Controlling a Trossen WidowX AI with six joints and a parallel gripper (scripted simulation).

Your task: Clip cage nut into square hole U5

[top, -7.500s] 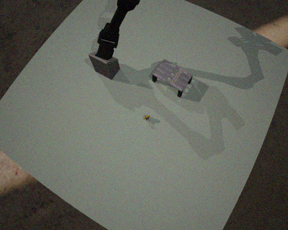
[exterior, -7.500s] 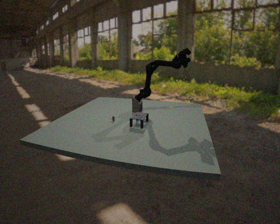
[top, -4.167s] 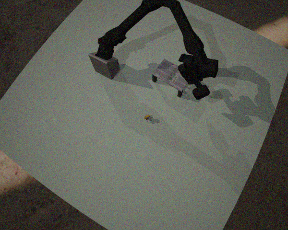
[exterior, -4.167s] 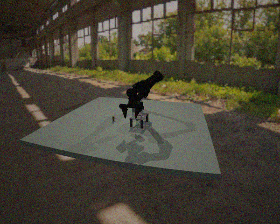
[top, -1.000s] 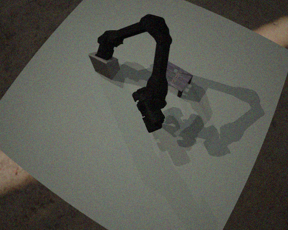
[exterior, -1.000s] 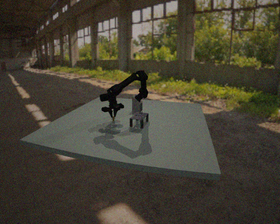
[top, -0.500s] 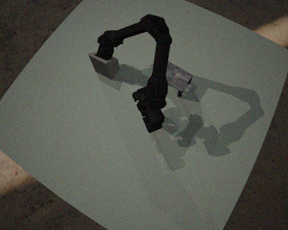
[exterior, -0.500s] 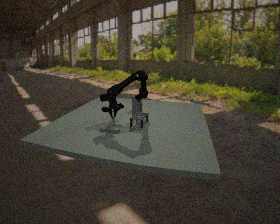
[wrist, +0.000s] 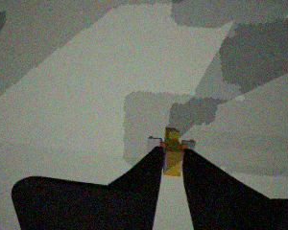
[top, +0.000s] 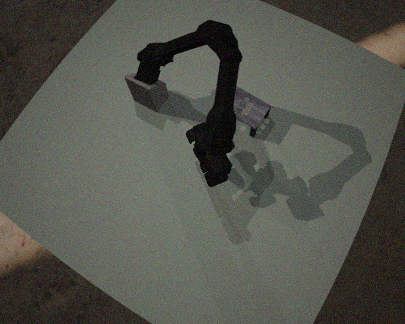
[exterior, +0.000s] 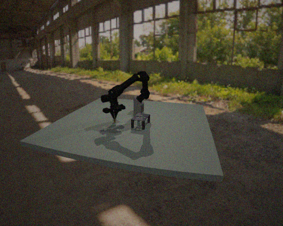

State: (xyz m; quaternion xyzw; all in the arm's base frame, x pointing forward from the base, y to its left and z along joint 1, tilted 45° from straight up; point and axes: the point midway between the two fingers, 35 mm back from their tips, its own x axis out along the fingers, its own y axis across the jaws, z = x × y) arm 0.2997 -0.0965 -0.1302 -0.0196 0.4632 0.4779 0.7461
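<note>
Now: the cage nut 1 cm below my gripper tip.
</note>
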